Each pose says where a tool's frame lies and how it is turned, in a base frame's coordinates. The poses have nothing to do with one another.
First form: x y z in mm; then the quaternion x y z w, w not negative.
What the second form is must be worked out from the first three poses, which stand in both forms.
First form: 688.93 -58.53 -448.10 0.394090 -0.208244 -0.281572 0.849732
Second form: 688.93 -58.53 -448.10; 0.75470 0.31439 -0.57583; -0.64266 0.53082 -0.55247; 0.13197 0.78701 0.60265
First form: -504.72 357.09 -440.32 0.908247 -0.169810 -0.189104 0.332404
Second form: -504.72 357.09 -440.32; 0.87081 -0.18274 -0.45640; -0.43418 -0.72134 -0.53959; -0.23062 0.66803 -0.70749
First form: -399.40 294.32 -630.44 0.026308 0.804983 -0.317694 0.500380
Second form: -399.40 294.32 -630.44; -0.49786 0.36029 0.78888; -0.27558 0.79676 -0.53780; -0.82231 -0.48515 -0.29738
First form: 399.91 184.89 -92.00 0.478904 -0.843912 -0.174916 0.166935
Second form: 399.91 184.89 -92.00; -0.48557 -0.74991 -0.44929; -0.86671 0.48011 0.13534; 0.11422 0.45512 -0.88307
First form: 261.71 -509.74 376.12 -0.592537 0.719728 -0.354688 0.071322
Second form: 261.71 -509.74 376.12; -0.28763 -0.80234 0.52300; -0.90353 0.04619 -0.42604; 0.31767 -0.59508 -0.73822
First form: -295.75 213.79 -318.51 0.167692 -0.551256 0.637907 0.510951
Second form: -295.75 213.79 -318.51; -0.42162 -0.83676 -0.34939; 0.46700 0.12991 -0.87466; 0.77727 -0.53194 0.33599
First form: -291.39 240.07 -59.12 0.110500 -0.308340 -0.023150 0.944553
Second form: -291.39 240.07 -59.12; 0.80878 -0.02441 -0.58760; -0.11188 0.97451 -0.19447; 0.57737 0.22302 0.78543
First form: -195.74 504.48 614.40 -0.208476 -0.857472 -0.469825 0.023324
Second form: -195.74 504.48 614.40; -0.91199 0.37944 0.15590; 0.33561 0.47160 0.81545; 0.23589 0.79600 -0.55744
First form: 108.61 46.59 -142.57 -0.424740 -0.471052 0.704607 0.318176
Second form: 108.61 46.59 -142.57; -0.43672 -0.04823 -0.89830; 0.84853 -0.35375 -0.39353; -0.29879 -0.93410 0.19541
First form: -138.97 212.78 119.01 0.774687 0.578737 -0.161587 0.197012
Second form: -138.97 212.78 119.01; 0.27791 0.96035 -0.02232; 0.83301 -0.25250 -0.49228; -0.47839 0.11821 -0.87015
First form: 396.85 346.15 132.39 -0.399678 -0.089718 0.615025 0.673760
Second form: 396.85 346.15 132.39; 0.22739 -0.75704 -0.61252; 0.90048 -0.07600 0.42822; -0.37073 -0.64893 0.66442
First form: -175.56 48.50 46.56 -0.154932 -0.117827 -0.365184 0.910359
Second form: -175.56 48.50 46.56; 0.70551 0.70141 -0.10137; -0.62839 0.68527 0.36814; 0.32769 -0.19603 0.92423
